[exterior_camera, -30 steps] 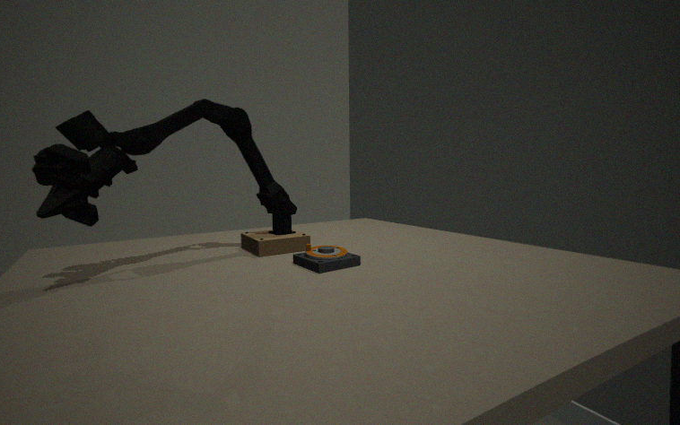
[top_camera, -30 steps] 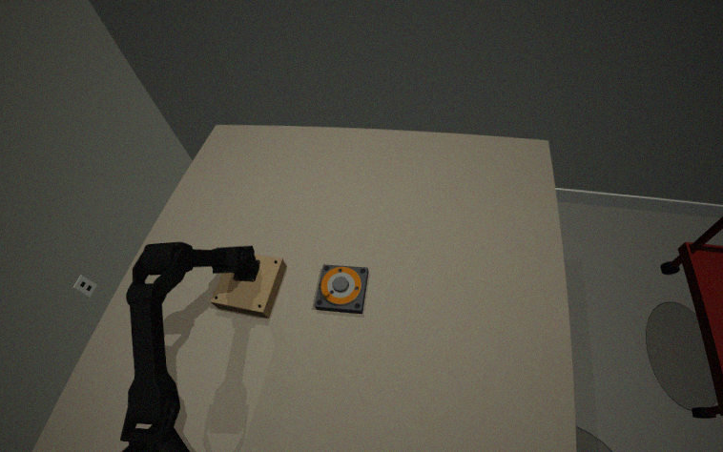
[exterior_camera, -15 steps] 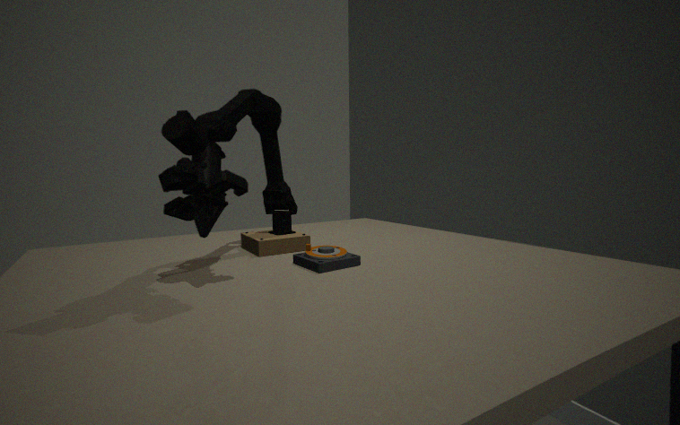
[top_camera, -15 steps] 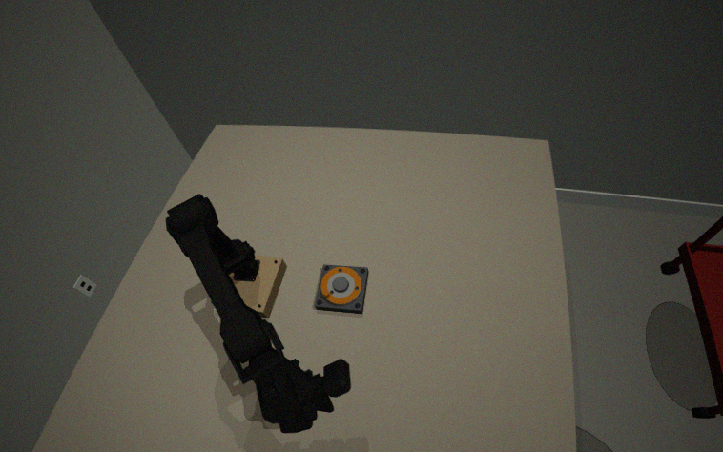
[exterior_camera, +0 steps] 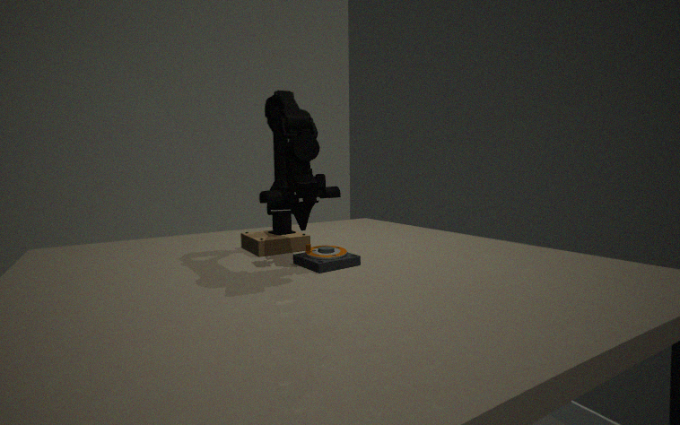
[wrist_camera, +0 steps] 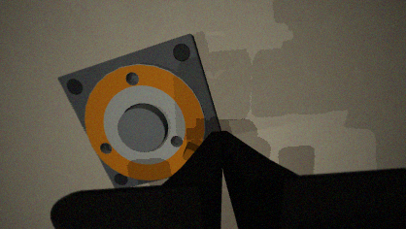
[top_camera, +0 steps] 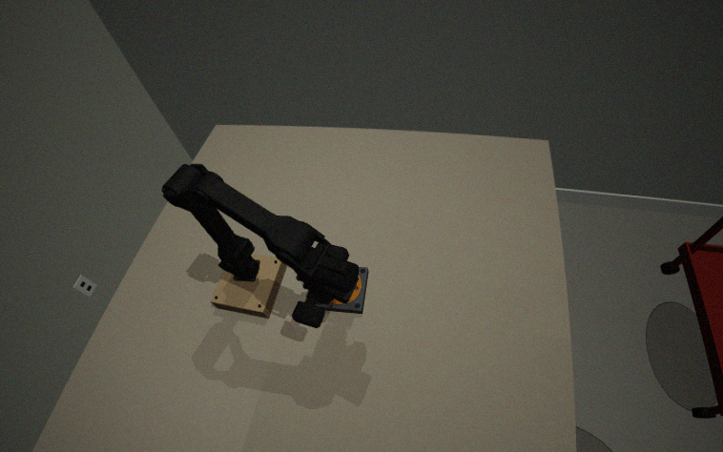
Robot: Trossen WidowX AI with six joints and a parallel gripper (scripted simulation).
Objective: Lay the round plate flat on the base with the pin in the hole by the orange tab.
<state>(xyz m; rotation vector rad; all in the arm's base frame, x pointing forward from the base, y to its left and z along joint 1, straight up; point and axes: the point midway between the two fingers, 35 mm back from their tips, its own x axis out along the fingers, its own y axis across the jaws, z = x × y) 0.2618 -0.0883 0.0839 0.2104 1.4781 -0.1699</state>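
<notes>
The base is 70 mm below my gripper tip and 60 mm to the left of it.
</notes>
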